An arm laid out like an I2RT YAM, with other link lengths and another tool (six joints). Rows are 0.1 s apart.
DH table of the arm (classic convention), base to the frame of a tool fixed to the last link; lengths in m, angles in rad. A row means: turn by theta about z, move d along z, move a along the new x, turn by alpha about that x. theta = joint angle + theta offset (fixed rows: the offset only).
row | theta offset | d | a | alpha
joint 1 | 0.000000 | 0.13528 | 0.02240 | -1.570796
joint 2 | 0.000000 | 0.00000 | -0.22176 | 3.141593
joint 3 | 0.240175 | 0.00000 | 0.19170 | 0.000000
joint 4 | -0.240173 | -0.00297 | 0.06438 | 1.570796
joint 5 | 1.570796 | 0.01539 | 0.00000 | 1.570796
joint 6 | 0.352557 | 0.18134 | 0.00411 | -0.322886
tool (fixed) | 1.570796 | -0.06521 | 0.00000 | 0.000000
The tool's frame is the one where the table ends.
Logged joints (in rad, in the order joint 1, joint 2, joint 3, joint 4, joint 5, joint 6), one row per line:
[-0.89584, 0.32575, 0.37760, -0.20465, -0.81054, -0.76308]
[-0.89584, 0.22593, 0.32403, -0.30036, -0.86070, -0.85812]
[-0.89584, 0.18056, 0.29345, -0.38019, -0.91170, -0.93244]
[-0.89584, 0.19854, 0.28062, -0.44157, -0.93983, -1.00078]
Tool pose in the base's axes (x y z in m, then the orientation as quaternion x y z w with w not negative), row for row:
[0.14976, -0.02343, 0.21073, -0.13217, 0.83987, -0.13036, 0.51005]
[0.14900, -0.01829, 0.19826, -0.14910, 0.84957, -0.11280, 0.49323]
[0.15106, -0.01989, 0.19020, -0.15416, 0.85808, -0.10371, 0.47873]
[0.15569, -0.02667, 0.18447, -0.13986, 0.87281, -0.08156, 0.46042]
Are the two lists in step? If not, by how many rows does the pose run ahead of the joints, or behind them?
The pose runs 2 rows ahead of the joints: the pose in row i belongs to the joints in row i + 2.
